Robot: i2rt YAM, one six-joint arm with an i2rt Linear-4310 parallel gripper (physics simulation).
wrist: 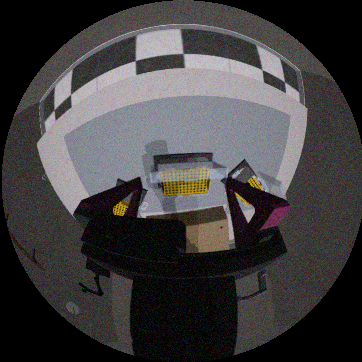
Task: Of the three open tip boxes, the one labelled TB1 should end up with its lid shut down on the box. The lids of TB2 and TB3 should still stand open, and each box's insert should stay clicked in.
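Frame: origin at the arm's base, x ahead, y left, z up, level; metres.
Where they show: gripper, fingertip midpoint: (183, 181).
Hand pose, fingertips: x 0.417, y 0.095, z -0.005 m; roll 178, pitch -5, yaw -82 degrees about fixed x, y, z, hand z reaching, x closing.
Observation:
Things, the pixels of their top centre, and the offset from my fingertips. Level surfaces: height alone.
- middle tip box, middle of its top: (185, 186) 0.101 m back, 0.029 m right, 0.114 m down
- left tip box, middle of its top: (121, 215) 0.234 m back, 0.153 m left, 0.114 m down
- right tip box, middle of its top: (252, 195) 0.126 m back, 0.246 m right, 0.114 m down
- blue-grey mat, its level: 0.188 m down
- pale table, its level: 0.191 m down
A middle tip box (185, 188) with a yellow insert stands on the blue-grey mat, its dark-edged lid (183, 158) open at the far side. A left tip box (120, 208) shows partly behind the left finger, with yellow insert visible. A right tip box (255, 184) is turned at an angle and partly hidden by the right finger; a clear panel shows beside it. The labels are too small to read, so I cannot tell which box is TB1. My gripper (183, 181) is open and empty, its fingertips apart on either side of the middle box in view, seemingly above it.
A tan cardboard-coloured block (207, 230) lies near the gripper's base, partly hidden by it. The blue-grey mat (110, 135) lies on a pale table (210, 82), with a black and white checkered strip (160, 44) at the far edge.

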